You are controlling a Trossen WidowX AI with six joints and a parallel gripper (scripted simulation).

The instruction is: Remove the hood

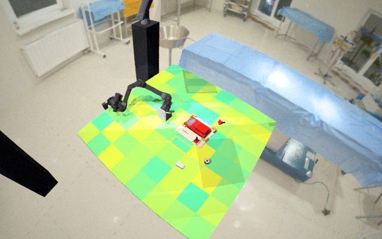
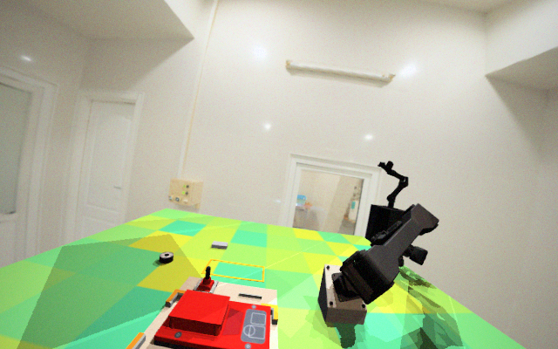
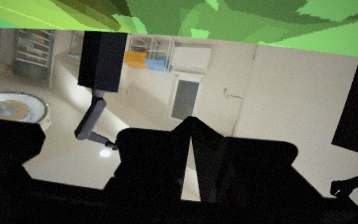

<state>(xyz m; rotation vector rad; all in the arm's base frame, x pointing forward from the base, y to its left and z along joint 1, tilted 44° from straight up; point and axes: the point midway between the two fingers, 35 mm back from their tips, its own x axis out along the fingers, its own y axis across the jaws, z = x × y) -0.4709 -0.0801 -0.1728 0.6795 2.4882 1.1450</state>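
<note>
My gripper tip is now 850 mm short of the red hood, 200 mm to the right of it and 20 mm above it. Also, from my gripper tip: small wheel: 1010 mm ahead, 60 mm below, 20 mm to the right.
</note>
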